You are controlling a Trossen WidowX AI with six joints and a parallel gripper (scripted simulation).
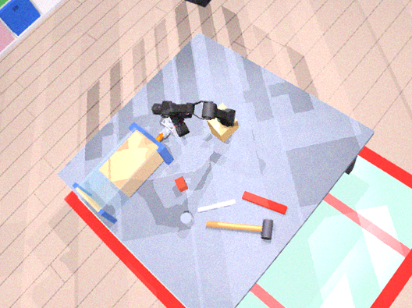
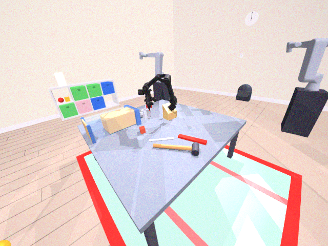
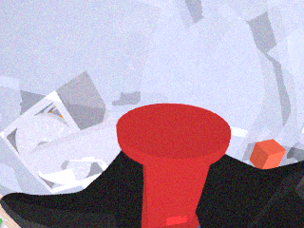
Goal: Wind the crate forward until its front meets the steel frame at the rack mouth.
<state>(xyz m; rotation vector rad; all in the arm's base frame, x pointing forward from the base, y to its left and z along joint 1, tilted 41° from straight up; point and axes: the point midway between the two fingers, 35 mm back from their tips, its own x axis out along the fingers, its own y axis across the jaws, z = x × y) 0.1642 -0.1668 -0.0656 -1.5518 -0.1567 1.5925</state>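
The red knob lies 2 cm above my gripper tip. Round my gripper tip: white bar (38 cm to the left, 24 cm ahead, 11 cm below); white crank handle (4 cm to the right, 1 cm below, 1 cm behind); white winch (11 cm to the right, 8 cm below, 4 cm behind).
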